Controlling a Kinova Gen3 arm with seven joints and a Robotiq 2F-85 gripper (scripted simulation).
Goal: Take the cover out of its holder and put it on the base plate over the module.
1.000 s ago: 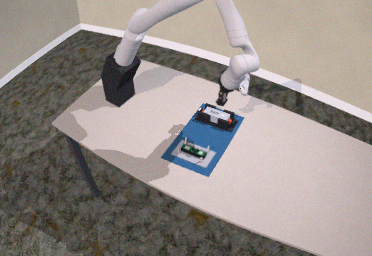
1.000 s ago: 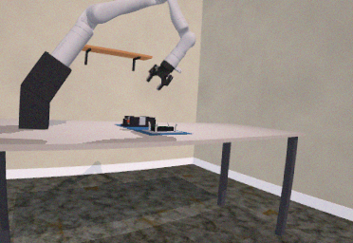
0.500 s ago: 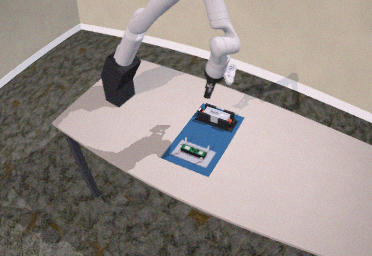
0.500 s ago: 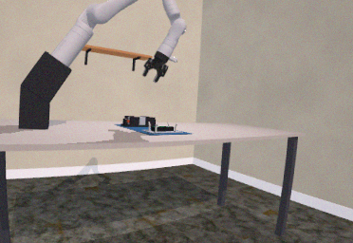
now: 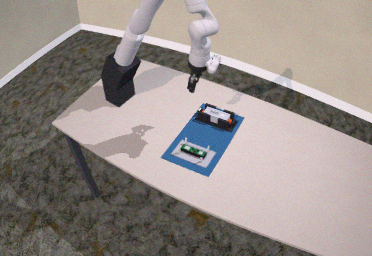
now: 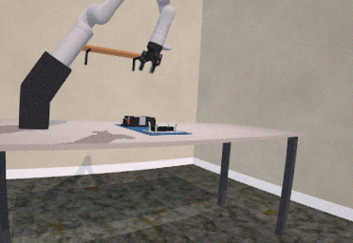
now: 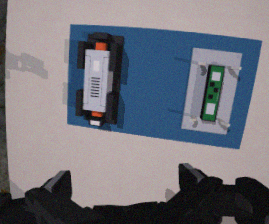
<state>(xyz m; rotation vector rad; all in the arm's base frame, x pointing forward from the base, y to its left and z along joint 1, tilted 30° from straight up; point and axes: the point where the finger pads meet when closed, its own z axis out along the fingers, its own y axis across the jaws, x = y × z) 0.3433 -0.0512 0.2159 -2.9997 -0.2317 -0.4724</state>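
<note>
My hand is 260 mm above the light grey cover, 110 mm to the right of it and 60 mm short of it.
</note>
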